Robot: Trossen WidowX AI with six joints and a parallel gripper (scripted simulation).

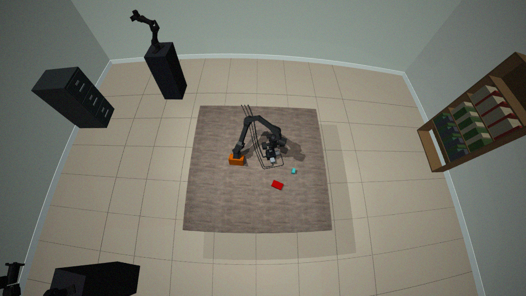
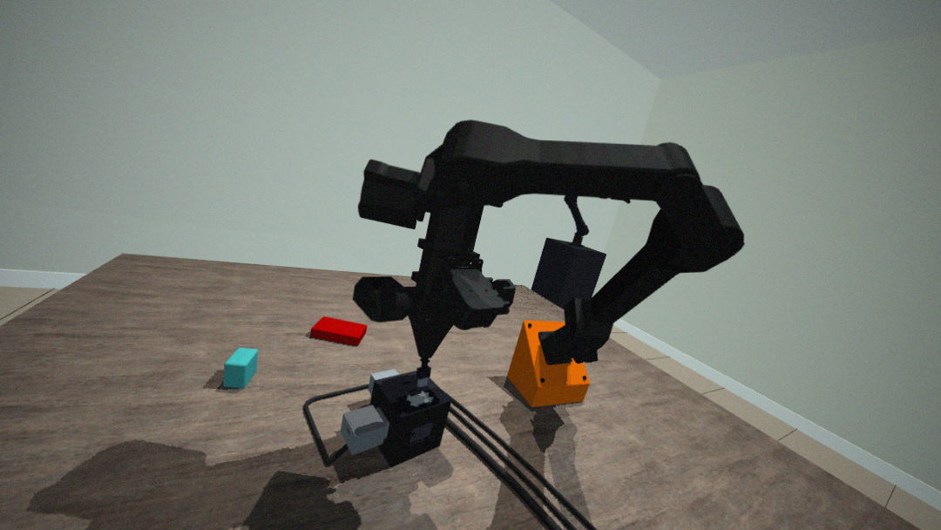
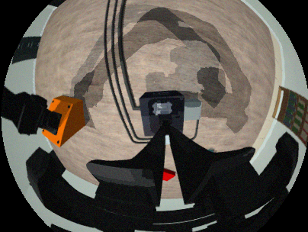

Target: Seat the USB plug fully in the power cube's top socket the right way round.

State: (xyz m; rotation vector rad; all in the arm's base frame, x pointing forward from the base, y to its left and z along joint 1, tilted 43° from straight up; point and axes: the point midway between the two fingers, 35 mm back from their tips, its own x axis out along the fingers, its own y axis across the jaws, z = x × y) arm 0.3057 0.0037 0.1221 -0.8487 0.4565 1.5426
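Now: gripper tip 1 cm above the USB plug. From my gripper tip the other things lie so: light grey socket 1 cm to the left, 7 cm below; teal block 22 cm ahead, 16 cm to the right, 12 cm below; flat red block 7 cm ahead, 30 cm to the right, 12 cm below.
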